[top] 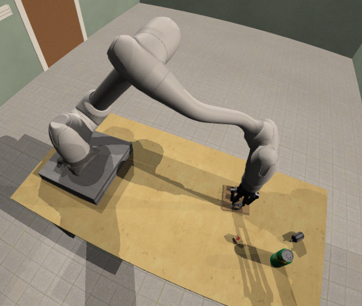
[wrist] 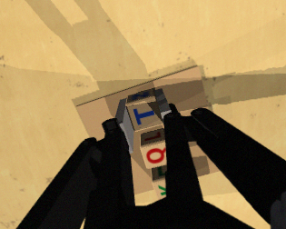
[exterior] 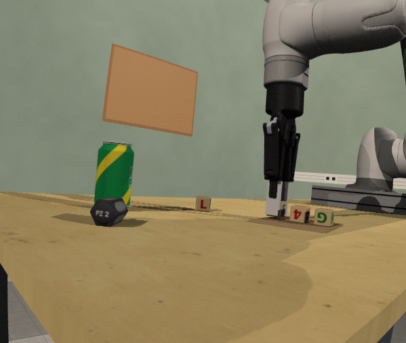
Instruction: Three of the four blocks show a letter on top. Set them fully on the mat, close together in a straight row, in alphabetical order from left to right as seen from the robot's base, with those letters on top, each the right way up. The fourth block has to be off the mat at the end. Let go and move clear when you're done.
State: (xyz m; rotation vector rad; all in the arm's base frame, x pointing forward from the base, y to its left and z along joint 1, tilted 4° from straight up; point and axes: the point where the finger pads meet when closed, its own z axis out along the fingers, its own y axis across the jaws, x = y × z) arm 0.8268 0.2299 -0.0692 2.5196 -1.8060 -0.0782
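My gripper is now 2 cm above the T block. From my hand the other things lie so: yellow can 28 cm ahead, 14 cm to the right, 2 cm above; brown mat 5 cm to the left, 4 cm below, 2 cm behind.
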